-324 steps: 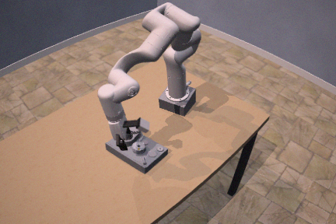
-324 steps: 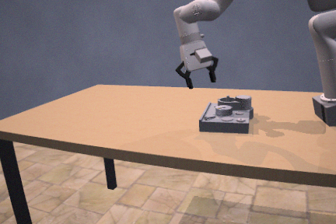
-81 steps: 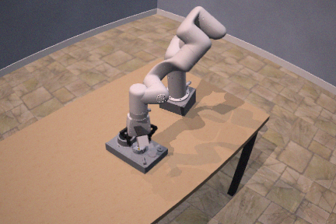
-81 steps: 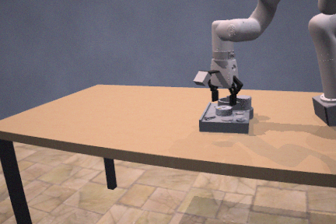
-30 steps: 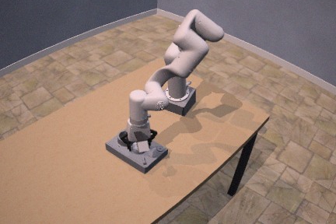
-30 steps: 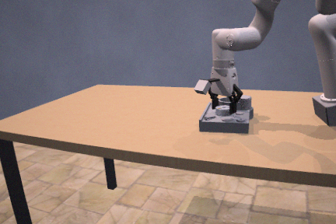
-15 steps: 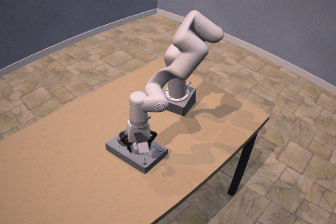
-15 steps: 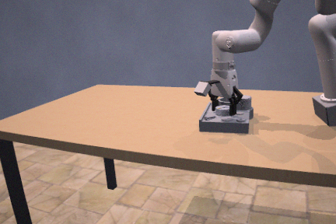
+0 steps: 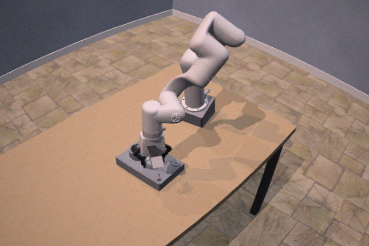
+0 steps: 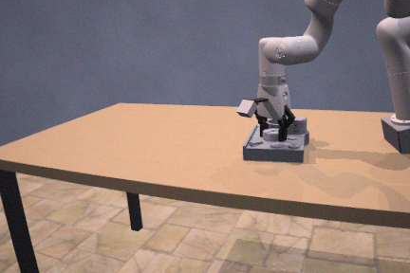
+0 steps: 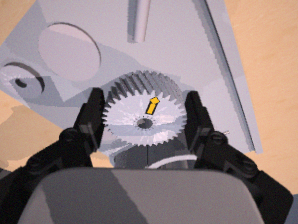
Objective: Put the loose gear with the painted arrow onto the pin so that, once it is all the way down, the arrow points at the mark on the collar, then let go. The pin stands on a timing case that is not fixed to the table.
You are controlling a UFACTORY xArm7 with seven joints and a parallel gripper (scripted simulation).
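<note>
Right now the grey gear is right at my hand. From my hand the other things lie so: flat disc (3 cm behind, 6 cm to the left, 1 cm below); grey pin (4 cm ahead, 8 cm to the left, 1 cm below).
</note>
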